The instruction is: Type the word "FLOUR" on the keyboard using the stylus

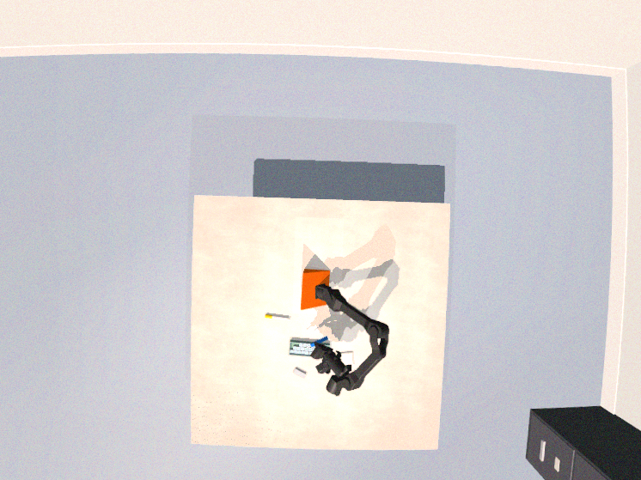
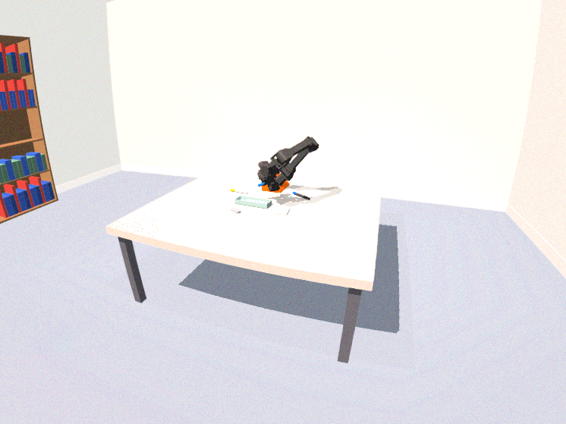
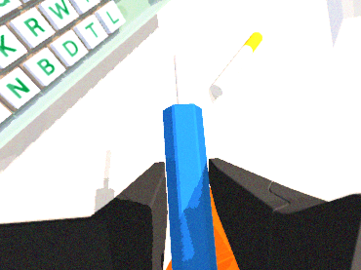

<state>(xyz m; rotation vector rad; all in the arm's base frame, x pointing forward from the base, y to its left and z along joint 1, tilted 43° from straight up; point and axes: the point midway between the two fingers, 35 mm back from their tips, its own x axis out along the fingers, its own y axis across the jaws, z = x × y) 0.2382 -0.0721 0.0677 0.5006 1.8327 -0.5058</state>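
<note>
The blue stylus is 1 cm ahead of my gripper tip and 1 cm to the right of it. Round my gripper tip: dark pen: 13 cm behind, 18 cm to the left, 9 cm below; then grey piece: 19 cm ahead, 9 cm to the right, 9 cm below; then yellow-tipped white pen: 10 cm behind, 20 cm to the right, 9 cm below.
</note>
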